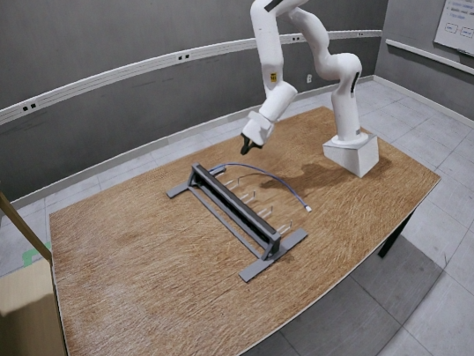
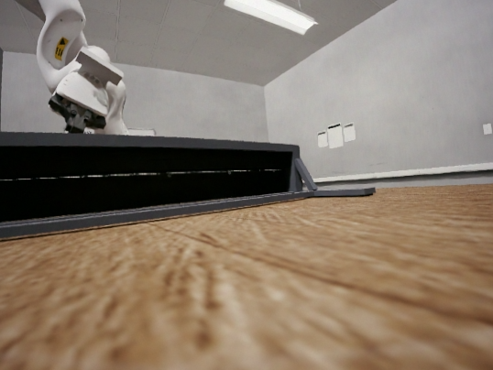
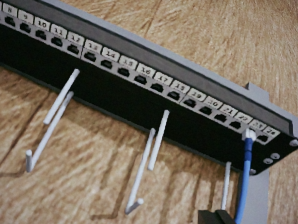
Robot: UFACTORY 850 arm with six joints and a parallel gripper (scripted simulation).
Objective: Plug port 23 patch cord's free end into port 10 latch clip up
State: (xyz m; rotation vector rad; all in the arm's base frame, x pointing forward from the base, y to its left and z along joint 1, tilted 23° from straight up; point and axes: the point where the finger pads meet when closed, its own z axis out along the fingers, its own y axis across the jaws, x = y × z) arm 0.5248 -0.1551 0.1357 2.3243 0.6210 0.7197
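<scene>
Now: hand 70 mm past the plug, 300 mm to the right of it and 150 mm above it.
</scene>
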